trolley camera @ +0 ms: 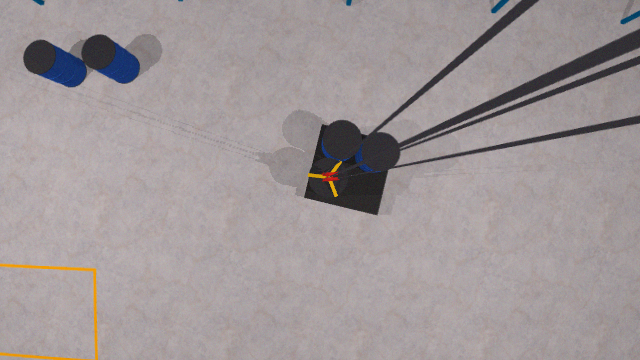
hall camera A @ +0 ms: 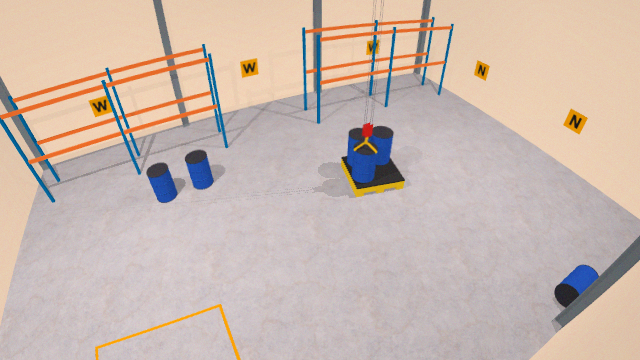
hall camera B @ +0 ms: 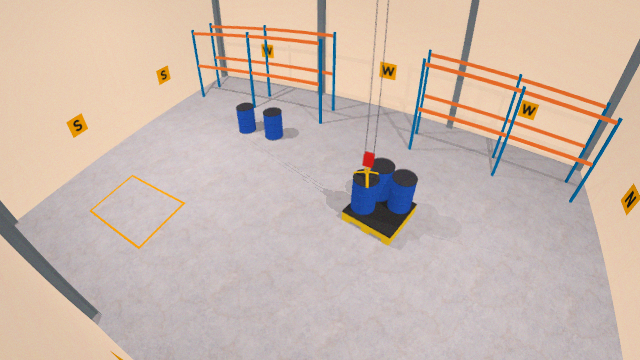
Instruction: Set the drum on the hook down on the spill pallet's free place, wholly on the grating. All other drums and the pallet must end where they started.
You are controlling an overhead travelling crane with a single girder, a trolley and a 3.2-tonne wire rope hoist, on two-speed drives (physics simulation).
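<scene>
The drum on the hook [hall camera A: 363,169] [hall camera B: 363,198] [trolley camera: 320,188] is blue with a dark lid. It appears to stand upright on the black grating of the yellow spill pallet [hall camera A: 381,188] [hall camera B: 389,225] [trolley camera: 362,201], close to its left edge in the trolley view. My gripper [hall camera A: 366,146] [hall camera B: 366,176] [trolley camera: 330,177], a yellow three-armed grab under the red hook block, is shut on this drum's top rim. Two other drums stand on the pallet: one [hall camera A: 383,147] [hall camera B: 401,194] [trolley camera: 381,151] and another [hall camera A: 353,150] [hall camera B: 384,166] [trolley camera: 342,140] behind the gripped drum. Small gaps between the drums are hard to tell.
Two upright drums, one [hall camera A: 162,185] [hall camera B: 246,120] [trolley camera: 40,57] and another [hall camera A: 200,171] [hall camera B: 273,125] [trolley camera: 99,52], stand near a rack [hall camera A: 122,129] [hall camera B: 320,80]. A drum [hall camera A: 580,284] lies on its side at the lower right. A second rack [hall camera A: 318,80] [hall camera B: 508,132] stands behind the pallet.
</scene>
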